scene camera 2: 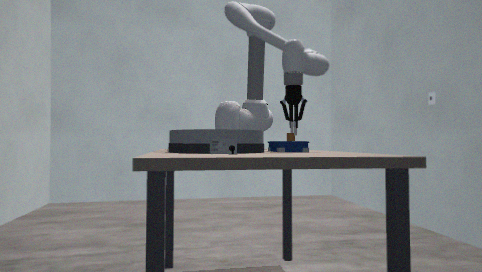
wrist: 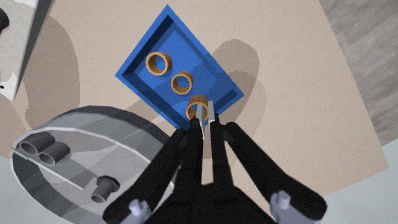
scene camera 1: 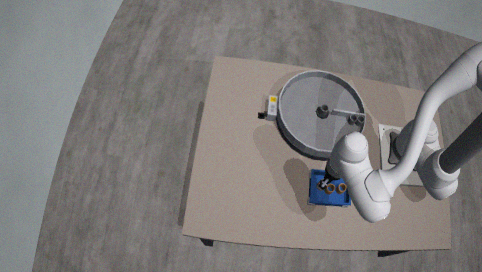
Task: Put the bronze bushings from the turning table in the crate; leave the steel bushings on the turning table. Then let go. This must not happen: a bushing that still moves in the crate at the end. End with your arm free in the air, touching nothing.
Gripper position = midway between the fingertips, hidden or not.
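Note:
My own gripper (scene camera 2: 293, 135) (wrist: 206, 108) is there for me to see. I also see a blue crate (scene camera 1: 320, 197) (wrist: 209, 79), and with the crate a grey turning table (scene camera 1: 300, 104) (wrist: 110, 162).

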